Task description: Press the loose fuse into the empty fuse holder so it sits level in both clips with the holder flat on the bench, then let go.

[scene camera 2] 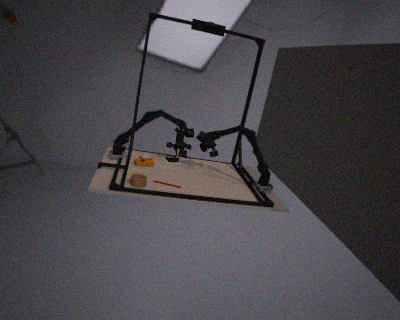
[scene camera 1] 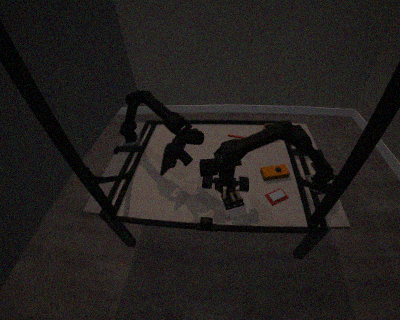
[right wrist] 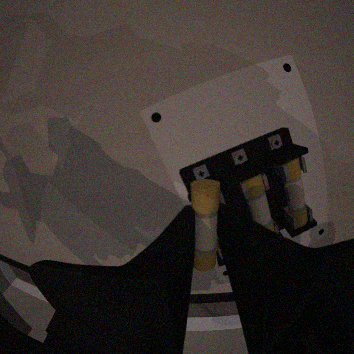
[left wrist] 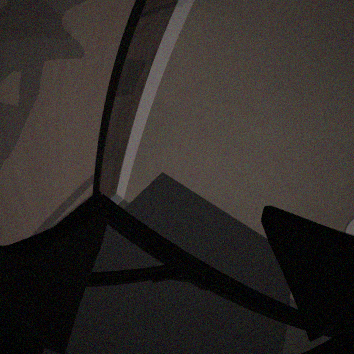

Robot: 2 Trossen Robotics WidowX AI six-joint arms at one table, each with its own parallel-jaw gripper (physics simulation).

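Where they show: left gripper, fingertip midpoint: (scene camera 1: 161, 173) (left wrist: 186, 215); right gripper, fingertip midpoint: (scene camera 2: 177, 156) (scene camera 1: 224, 193) (right wrist: 203, 211); left arm's base at its link origin: (scene camera 2: 263, 184) (scene camera 1: 131, 139); right arm's base at its link origin: (scene camera 2: 116, 153) (scene camera 1: 319, 181).
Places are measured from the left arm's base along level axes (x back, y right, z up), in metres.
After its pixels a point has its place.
The black fuse holder (right wrist: 240, 157) {x -0.539, y 0.430, z -0.033 m} (scene camera 1: 233, 202) {x -0.545, y 0.490, z -0.018 m} (scene camera 2: 172, 159) {x -0.550, y 0.441, z -0.030 m} is on a white plate (right wrist: 220, 110) {x -0.534, y 0.398, z -0.046 m} on the bench. Two fuses (right wrist: 258, 202) {x -0.544, y 0.455, z -0.016 m} (right wrist: 295, 195) {x -0.571, y 0.457, z -0.016 m} sit in its middle and right slots in the right wrist view. My right gripper (right wrist: 203, 211) {x -0.510, y 0.449, z -0.006 m} is shut on the loose fuse (right wrist: 205, 232) {x -0.509, y 0.455, z 0.006 m}, which has yellow caps and a pale body. It is over the left slot, askew to the seated fuses, and looks larger and higher than them. The fingers hide the slot's lower part; clip contact cannot be told. My left gripper (scene camera 1: 175, 167) (left wrist: 186, 215) {x -0.258, y 0.416, z 0.124 m} is open and empty, away from the holder.
An orange block (scene camera 1: 275, 172) {x -0.777, y 0.345, z -0.017 m} (scene camera 2: 144, 162) {x -0.785, y 0.301, z -0.018 m} and a red-framed card (scene camera 1: 277, 196) {x -0.751, y 0.473, z -0.034 m} lie right of the holder in scene camera 1. A tan round container (scene camera 2: 138, 180) {x -0.866, y -0.038, z -0.002 m} and a red stick (scene camera 2: 167, 184) {x -0.674, y 0.019, z -0.044 m} are on the bench (scene camera 2: 215, 187) {x -0.348, y 0.017, z -0.048 m}. A black frame bar (scene camera 1: 170, 223) {x -0.268, y 0.559, z -0.060 m} borders it.
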